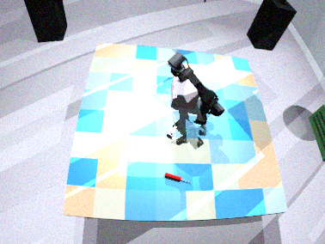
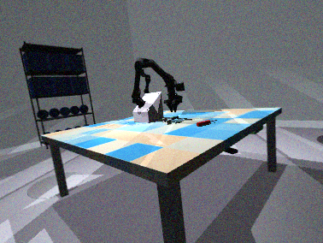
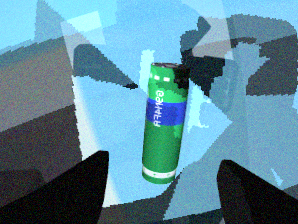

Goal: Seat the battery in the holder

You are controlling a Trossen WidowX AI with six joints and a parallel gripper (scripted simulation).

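The battery is 40 mm below my gripper tip. Round my gripper tip: red screwdriver (360 mm ahead, 180 mm to the right, 40 mm below).
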